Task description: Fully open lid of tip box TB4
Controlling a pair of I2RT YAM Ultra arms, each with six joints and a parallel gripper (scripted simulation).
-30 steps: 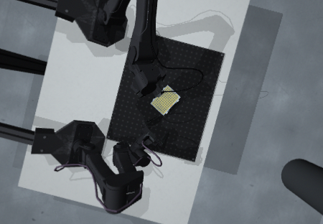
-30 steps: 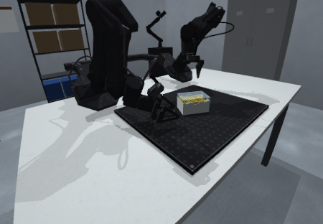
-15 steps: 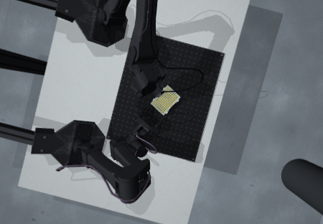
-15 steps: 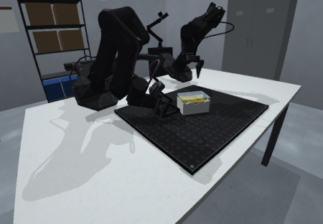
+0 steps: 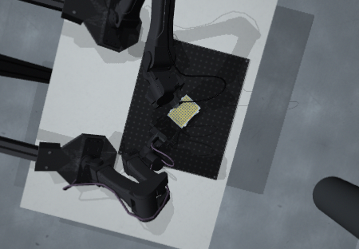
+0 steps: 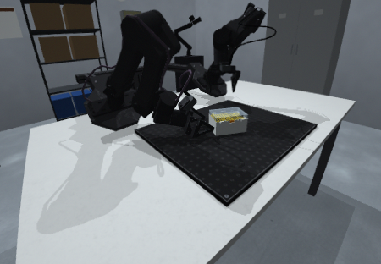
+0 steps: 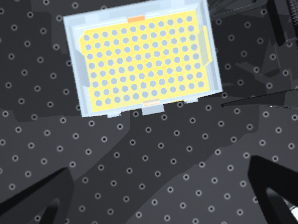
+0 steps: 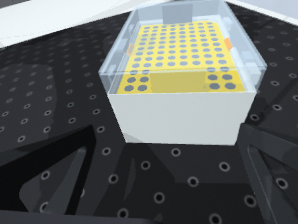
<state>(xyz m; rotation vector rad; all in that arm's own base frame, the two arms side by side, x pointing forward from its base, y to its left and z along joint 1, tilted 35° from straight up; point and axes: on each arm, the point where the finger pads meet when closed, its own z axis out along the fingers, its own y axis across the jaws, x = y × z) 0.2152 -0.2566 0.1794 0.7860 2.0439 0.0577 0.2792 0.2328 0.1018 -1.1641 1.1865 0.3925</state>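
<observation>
Right now the tip box is 5 cm ahead of my right hand, 6 cm to the left of it and 1 cm above it.
</observation>
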